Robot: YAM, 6 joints.
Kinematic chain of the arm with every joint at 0, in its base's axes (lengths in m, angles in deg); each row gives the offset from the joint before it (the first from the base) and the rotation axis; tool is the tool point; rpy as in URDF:
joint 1: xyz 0 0 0.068 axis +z
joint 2: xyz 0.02 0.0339 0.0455 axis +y
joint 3: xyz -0.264 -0.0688 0 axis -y
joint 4: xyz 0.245 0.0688 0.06 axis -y
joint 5: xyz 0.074 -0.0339 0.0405 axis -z
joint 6: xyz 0.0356 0 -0.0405 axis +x
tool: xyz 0 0 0 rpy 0 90 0
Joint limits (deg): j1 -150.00..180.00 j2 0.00..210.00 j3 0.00..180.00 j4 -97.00..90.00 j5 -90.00..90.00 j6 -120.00..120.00
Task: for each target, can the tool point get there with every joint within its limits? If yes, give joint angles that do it. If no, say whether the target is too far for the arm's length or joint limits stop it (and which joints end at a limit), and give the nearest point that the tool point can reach.
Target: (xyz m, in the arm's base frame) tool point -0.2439 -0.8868 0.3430
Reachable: no: too far | nearest point -0.1661 -0.6040 0.2682 | short by 0.303 m
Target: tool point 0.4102 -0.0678 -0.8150
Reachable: no: too far | nearest point 0.3186 -0.0527 -0.3726 | short by 0.452 m
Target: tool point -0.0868 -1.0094 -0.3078
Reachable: no: too far | nearest point -0.0511 -0.5940 -0.1309 | short by 0.453 m
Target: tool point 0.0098 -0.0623 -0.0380
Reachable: yes | joints -103.41 146.97 17.50 -7.73 -42.32 -94.80
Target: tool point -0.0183 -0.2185 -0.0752
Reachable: yes | joints -86.21 146.46 44.45 -8.58 66.67 25.63
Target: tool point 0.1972 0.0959 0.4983
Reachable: yes | joints 17.45 65.01 75.43 17.92 -65.20 -9.71
